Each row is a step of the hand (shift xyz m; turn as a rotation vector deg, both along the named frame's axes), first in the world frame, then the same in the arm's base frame.
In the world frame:
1: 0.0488 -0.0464 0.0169 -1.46 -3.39 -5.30
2: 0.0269 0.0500 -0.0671 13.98 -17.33 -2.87
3: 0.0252 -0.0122 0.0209 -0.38 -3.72 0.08
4: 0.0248 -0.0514 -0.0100 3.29 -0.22 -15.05
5: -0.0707 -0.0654 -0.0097 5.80 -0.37 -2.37
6: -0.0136 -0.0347 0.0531 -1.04 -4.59 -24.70
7: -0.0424 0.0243 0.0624 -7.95 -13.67 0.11
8: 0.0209 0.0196 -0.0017 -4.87 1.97 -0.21
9: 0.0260 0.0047 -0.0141 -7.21 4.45 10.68
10: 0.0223 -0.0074 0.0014 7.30 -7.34 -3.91
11: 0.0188 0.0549 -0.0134 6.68 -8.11 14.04
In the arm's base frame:
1: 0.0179 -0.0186 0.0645 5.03 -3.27 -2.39
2: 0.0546 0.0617 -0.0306 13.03 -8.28 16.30
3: -0.0048 -0.0002 0.0346 0.86 -3.44 1.18
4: 0.0334 -0.0324 0.0345 14.49 2.51 -4.60
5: -0.0004 -0.0903 -0.0349 4.46 2.62 3.55
6: -0.0416 -0.0409 0.0284 22.47 -2.66 -10.97
7: -0.0782 -0.0037 -0.0126 0.74 -15.77 -0.90
8: 0.0040 0.0273 0.0080 -2.30 -0.59 -4.69
9: 0.0212 0.0176 0.0118 -13.44 -0.35 -2.23
10: 0.0097 0.0041 0.0211 8.41 -2.64 6.69
11: 0.0032 0.0580 -0.0130 -7.27 -4.96 15.17

